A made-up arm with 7 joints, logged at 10 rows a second.
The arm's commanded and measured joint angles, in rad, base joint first. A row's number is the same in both.
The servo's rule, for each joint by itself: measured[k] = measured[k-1] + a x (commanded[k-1-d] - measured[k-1]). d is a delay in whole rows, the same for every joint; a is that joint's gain. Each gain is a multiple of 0.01, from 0.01 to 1. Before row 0 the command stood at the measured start. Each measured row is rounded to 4 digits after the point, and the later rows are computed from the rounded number. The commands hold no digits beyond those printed.
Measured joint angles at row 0: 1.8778, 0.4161, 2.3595, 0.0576, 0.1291, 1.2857, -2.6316
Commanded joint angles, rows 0 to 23: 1.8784, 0.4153, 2.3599, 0.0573, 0.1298, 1.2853, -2.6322; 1.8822, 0.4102, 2.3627, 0.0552, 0.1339, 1.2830, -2.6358; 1.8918, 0.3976, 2.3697, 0.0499, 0.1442, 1.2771, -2.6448; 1.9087, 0.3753, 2.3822, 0.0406, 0.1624, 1.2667, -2.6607; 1.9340, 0.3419, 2.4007, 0.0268, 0.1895, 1.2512, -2.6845; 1.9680, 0.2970, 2.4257, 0.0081, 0.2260, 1.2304, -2.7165; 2.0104, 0.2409, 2.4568, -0.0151, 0.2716, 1.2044, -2.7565; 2.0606, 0.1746, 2.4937, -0.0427, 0.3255, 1.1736, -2.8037; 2.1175, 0.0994, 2.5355, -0.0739, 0.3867, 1.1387, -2.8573; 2.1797, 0.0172, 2.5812, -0.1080, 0.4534, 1.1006, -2.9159; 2.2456, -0.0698, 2.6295, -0.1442, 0.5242, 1.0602, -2.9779; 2.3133, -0.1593, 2.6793, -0.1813, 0.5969, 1.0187, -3.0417; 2.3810, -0.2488, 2.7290, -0.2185, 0.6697, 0.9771, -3.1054; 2.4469, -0.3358, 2.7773, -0.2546, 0.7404, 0.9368, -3.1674; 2.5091, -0.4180, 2.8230, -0.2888, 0.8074, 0.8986, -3.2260; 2.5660, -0.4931, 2.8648, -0.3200, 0.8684, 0.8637, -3.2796; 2.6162, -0.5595, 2.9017, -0.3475, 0.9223, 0.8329, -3.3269; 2.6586, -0.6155, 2.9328, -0.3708, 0.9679, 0.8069, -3.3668; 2.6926, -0.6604, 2.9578, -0.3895, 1.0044, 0.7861, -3.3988; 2.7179, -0.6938, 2.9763, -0.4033, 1.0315, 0.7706, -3.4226; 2.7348, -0.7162, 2.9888, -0.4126, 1.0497, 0.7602, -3.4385; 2.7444, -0.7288, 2.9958, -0.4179, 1.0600, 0.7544, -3.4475; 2.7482, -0.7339, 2.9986, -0.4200, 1.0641, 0.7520, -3.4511; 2.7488, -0.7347, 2.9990, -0.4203, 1.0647, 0.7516, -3.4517
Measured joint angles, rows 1 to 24: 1.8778, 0.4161, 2.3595, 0.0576, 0.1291, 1.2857, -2.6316; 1.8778, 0.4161, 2.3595, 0.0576, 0.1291, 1.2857, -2.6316; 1.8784, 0.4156, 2.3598, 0.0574, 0.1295, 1.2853, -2.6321; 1.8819, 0.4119, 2.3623, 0.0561, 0.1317, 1.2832, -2.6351; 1.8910, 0.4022, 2.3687, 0.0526, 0.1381, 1.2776, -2.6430; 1.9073, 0.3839, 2.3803, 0.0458, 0.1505, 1.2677, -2.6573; 1.9319, 0.3553, 2.3978, 0.0350, 0.1704, 1.2527, -2.6793; 1.9651, 0.3157, 2.4218, 0.0197, 0.1988, 1.2324, -2.7094; 2.0068, 0.2648, 2.4519, -0.0001, 0.2359, 1.2069, -2.7476; 2.0563, 0.2035, 2.4878, -0.0244, 0.2816, 1.1766, -2.7930; 2.1126, 0.1327, 2.5288, -0.0526, 0.3352, 1.1421, -2.8451; 2.1743, 0.0542, 2.5739, -0.0842, 0.3955, 1.1043, -2.9024; 2.2399, -0.0301, 2.6217, -0.1184, 0.4611, 1.0642, -2.9636; 2.3074, -0.1180, 2.6712, -0.1543, 0.5304, 1.0228, -3.0269; 2.3751, -0.2069, 2.7209, -0.1909, 0.6014, 0.9812, -3.0905; 2.4412, -0.2946, 2.7694, -0.2272, 0.6723, 0.9408, -3.1528; 2.5037, -0.3785, 2.8155, -0.2623, 0.7412, 0.9024, -3.2121; 2.5610, -0.4564, 2.8579, -0.2952, 0.8061, 0.8672, -3.2668; 2.6118, -0.5265, 2.8956, -0.3250, 0.8654, 0.8360, -3.3155; 2.6549, -0.5870, 2.9276, -0.3511, 0.9177, 0.8095, -3.3571; 2.6896, -0.6369, 2.9536, -0.3730, 0.9619, 0.7882, -3.3909; 2.7156, -0.6756, 2.9731, -0.3903, 0.9974, 0.7722, -3.4166; 2.7333, -0.7032, 2.9866, -0.4030, 1.0241, 0.7613, -3.4343; 2.7435, -0.7206, 2.9945, -0.4115, 1.0424, 0.7550, -3.4450
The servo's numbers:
d 2
a 0.92 0.68 0.86 0.57 0.51 0.91 0.81

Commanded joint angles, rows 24 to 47: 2.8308, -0.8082, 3.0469, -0.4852, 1.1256, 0.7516, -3.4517; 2.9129, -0.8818, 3.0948, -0.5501, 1.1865, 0.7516, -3.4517; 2.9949, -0.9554, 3.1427, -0.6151, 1.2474, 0.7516, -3.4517; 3.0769, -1.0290, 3.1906, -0.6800, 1.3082, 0.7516, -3.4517; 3.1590, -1.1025, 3.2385, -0.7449, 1.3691, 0.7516, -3.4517; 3.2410, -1.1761, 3.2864, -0.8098, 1.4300, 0.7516, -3.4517; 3.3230, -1.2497, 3.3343, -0.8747, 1.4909, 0.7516, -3.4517; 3.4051, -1.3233, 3.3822, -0.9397, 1.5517, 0.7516, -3.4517; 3.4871, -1.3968, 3.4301, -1.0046, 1.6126, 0.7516, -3.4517; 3.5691, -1.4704, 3.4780, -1.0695, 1.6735, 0.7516, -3.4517; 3.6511, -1.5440, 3.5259, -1.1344, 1.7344, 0.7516, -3.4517; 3.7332, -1.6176, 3.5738, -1.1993, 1.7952, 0.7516, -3.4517; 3.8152, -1.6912, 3.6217, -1.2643, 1.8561, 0.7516, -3.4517; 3.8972, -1.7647, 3.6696, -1.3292, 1.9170, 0.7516, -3.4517; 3.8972, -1.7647, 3.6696, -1.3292, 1.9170, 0.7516, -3.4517; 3.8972, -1.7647, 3.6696, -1.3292, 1.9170, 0.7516, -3.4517; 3.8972, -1.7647, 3.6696, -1.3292, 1.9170, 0.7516, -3.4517; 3.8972, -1.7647, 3.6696, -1.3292, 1.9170, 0.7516, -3.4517; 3.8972, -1.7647, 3.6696, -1.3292, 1.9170, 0.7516, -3.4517; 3.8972, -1.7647, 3.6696, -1.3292, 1.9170, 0.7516, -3.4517; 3.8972, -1.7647, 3.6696, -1.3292, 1.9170, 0.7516, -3.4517; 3.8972, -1.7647, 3.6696, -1.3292, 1.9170, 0.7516, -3.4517; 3.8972, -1.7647, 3.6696, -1.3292, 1.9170, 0.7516, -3.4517; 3.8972, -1.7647, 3.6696, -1.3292, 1.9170, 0.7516, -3.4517
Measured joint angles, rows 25 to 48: 2.7478, -0.7296, 2.9980, -0.4163, 1.0535, 0.7523, -3.4499; 2.7487, -0.7331, 2.9989, -0.4186, 1.0592, 0.7517, -3.4514; 2.8242, -0.7842, 3.0402, -0.4566, 1.0931, 0.7516, -3.4516; 2.9058, -0.8506, 3.0872, -0.5099, 1.1407, 0.7516, -3.4517; 2.9878, -0.9219, 3.1349, -0.5699, 1.1951, 0.7516, -3.4517; 3.0698, -0.9947, 3.1828, -0.6327, 1.2528, 0.7516, -3.4517; 3.1519, -1.0680, 3.2307, -0.6967, 1.3121, 0.7516, -3.4517; 3.2339, -1.1415, 3.2786, -0.7612, 1.3722, 0.7516, -3.4517; 3.3159, -1.2151, 3.3265, -0.8259, 1.4327, 0.7516, -3.4517; 3.3980, -1.2887, 3.3744, -0.8908, 1.4934, 0.7516, -3.4517; 3.4800, -1.3622, 3.4223, -0.9557, 1.5542, 0.7516, -3.4517; 3.5620, -1.4358, 3.4702, -1.0206, 1.6150, 0.7516, -3.4517; 3.6440, -1.5094, 3.5181, -1.0855, 1.6759, 0.7516, -3.4517; 3.7261, -1.5830, 3.5660, -1.1504, 1.7367, 0.7516, -3.4517; 3.8081, -1.6566, 3.6139, -1.2153, 1.7976, 0.7516, -3.4517; 3.8901, -1.7301, 3.6618, -1.2802, 1.8585, 0.7516, -3.4517; 3.8966, -1.7536, 3.6685, -1.3081, 1.8883, 0.7516, -3.4517; 3.8972, -1.7611, 3.6694, -1.3201, 1.9029, 0.7516, -3.4517; 3.8972, -1.7635, 3.6696, -1.3253, 1.9101, 0.7516, -3.4517; 3.8972, -1.7643, 3.6696, -1.3275, 1.9136, 0.7516, -3.4517; 3.8972, -1.7646, 3.6696, -1.3285, 1.9153, 0.7516, -3.4517; 3.8972, -1.7647, 3.6696, -1.3289, 1.9162, 0.7516, -3.4517; 3.8972, -1.7647, 3.6696, -1.3291, 1.9166, 0.7516, -3.4517; 3.8972, -1.7647, 3.6696, -1.3292, 1.9168, 0.7516, -3.4517
